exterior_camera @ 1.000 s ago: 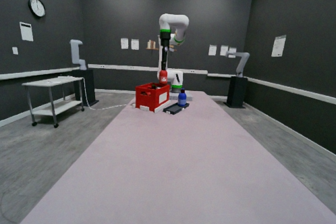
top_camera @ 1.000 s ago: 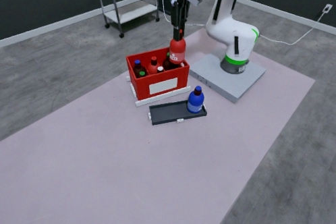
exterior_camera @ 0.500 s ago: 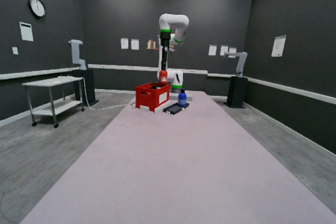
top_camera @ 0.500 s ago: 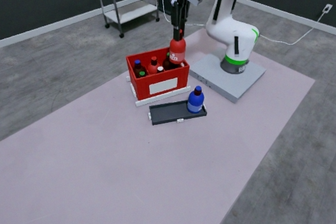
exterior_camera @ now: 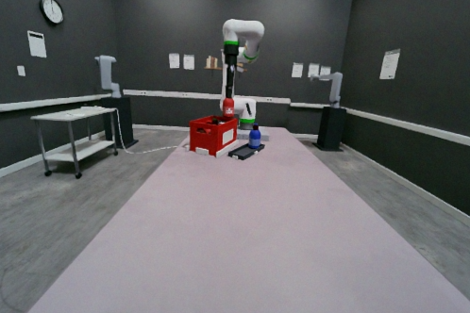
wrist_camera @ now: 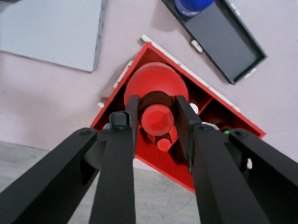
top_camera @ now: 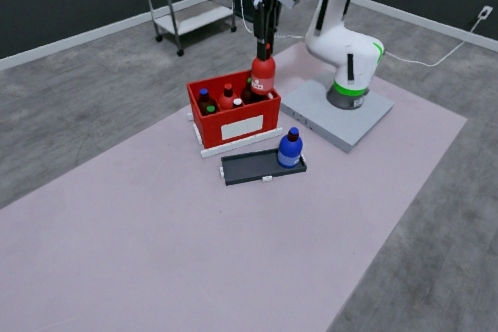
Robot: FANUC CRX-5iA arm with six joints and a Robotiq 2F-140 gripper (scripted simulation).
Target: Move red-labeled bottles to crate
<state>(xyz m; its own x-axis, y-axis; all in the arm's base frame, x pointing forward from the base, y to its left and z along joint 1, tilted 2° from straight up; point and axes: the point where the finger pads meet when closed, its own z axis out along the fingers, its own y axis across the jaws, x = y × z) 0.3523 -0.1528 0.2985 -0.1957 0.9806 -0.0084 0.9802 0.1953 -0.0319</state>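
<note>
Right now the red bottle is 8 cm below my hand. Also, from my hand: blue bottle: 5 cm ahead, 18 cm to the left, 26 cm below; red crate: 6 cm ahead, 8 cm to the right, 26 cm below; dark tray: 13 cm ahead, 13 cm to the left, 33 cm below.
</note>
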